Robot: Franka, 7 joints.
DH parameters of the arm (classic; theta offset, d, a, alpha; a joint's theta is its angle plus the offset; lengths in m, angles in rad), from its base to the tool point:
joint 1: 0 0.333 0 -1.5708
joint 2: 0 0 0 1.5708
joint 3: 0 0.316 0.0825 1.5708
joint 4: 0 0 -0.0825 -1.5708
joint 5: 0 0.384 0 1.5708
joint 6: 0 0 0.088 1.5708
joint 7: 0 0.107 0 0
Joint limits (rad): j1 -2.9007..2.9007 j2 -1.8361..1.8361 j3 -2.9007..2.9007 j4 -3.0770..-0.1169 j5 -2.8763..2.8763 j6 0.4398..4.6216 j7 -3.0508..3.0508
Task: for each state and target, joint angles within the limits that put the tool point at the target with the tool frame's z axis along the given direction. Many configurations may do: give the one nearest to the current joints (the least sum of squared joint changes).
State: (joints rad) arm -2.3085 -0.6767 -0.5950 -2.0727 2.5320 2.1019 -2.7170
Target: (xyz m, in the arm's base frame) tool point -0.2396 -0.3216 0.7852 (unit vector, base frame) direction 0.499 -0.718 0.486
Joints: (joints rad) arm -2.1027 -0.5444 -0.2090 -2.0710 1.9769 1.8043 -2.7170
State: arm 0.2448 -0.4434 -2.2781 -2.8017 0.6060 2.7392 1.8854
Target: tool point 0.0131 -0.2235 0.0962 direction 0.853 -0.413 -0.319
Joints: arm -0.0108 -0.7997 -2.1221 -2.9302 1.5170 2.5872 1.8854
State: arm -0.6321 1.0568 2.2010 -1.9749 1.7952 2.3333 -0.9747
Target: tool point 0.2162 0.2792 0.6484 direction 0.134 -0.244 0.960
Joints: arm -0.5404 1.7316 2.1302 -2.5090 1.9621 1.7434 -0.9747
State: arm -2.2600 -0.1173 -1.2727 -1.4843 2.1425 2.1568 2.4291
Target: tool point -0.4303 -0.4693 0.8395 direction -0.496 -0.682 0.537
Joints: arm -1.6940 0.5169 -1.0055 -0.7769 2.6695 2.9226 2.4291
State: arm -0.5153 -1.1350 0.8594 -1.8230 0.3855 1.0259 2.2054
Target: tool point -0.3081 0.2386 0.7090 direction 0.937 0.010 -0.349
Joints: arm 0.0185 -1.7955 0.4462 -1.7090 0.2515 1.1825 2.2054
